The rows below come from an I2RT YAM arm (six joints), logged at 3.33 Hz.
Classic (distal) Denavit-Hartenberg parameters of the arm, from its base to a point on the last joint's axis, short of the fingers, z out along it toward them. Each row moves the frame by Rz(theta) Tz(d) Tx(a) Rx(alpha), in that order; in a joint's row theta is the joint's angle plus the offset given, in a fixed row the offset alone. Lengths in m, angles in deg.
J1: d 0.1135; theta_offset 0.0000; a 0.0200; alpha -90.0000
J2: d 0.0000; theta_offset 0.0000; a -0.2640; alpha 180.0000
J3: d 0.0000; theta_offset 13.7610; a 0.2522; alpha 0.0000
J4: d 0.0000; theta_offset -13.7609; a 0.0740; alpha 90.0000
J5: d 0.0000; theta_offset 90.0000; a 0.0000; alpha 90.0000
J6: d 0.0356; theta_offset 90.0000; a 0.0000; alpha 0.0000
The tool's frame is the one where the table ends.
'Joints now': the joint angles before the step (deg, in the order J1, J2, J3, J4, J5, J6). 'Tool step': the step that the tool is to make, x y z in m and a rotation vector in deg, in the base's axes. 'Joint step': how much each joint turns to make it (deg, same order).
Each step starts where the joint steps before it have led.
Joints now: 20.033 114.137 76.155 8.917 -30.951 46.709
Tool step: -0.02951 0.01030 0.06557 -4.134 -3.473 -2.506
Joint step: 3.217 -9.647 2.474 -11.318 7.478 -1.970
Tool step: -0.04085 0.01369 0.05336 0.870 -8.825 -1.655
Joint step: 4.753 -9.353 -1.894 0.833 7.073 -0.164
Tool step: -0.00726 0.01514 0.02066 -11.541 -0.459 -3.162
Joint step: 3.290 1.094 8.679 -14.307 9.988 -6.998
